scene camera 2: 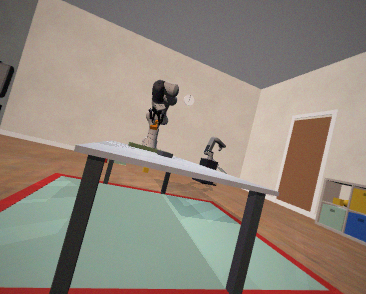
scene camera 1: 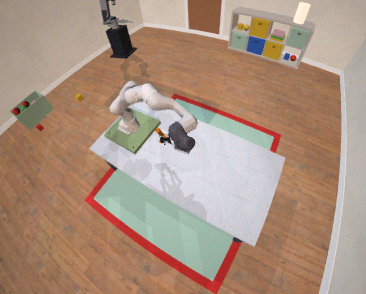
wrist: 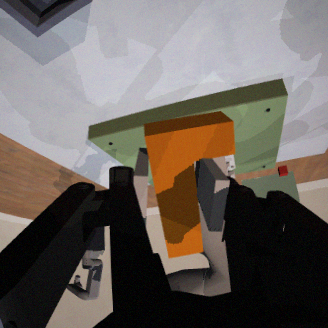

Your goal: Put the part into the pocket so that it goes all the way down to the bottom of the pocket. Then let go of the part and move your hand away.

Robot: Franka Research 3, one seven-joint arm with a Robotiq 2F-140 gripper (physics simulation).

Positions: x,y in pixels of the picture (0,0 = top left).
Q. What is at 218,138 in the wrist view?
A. An orange part.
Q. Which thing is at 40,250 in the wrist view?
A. My gripper.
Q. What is my gripper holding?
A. An orange part.
